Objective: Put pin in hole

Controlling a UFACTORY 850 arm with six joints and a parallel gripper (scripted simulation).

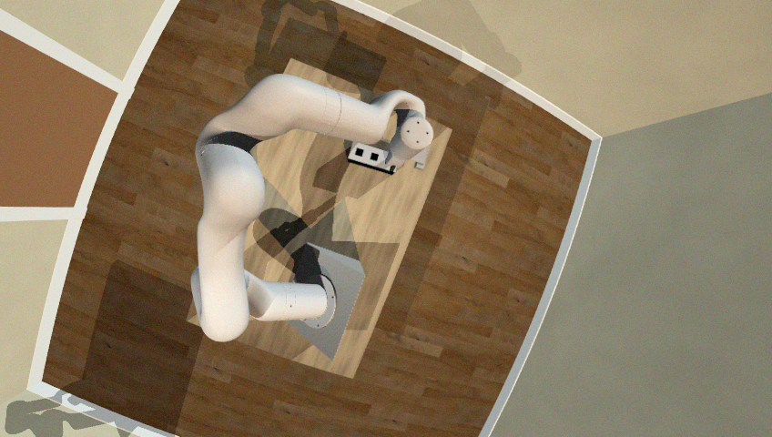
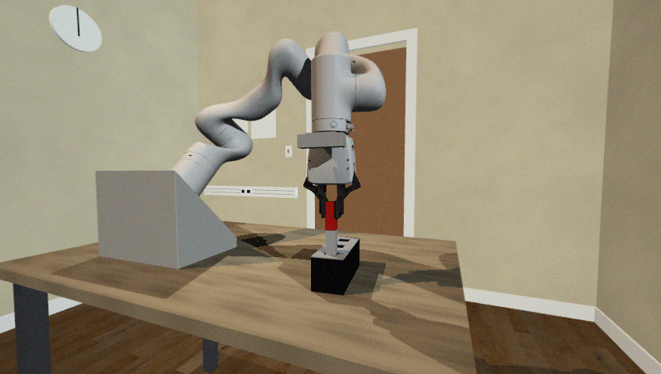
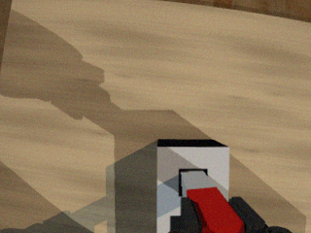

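The pin lies 2 cm below my hand. From my hand the other things lie so: black block (1 cm behind, 6 cm to the left, 13 cm below).
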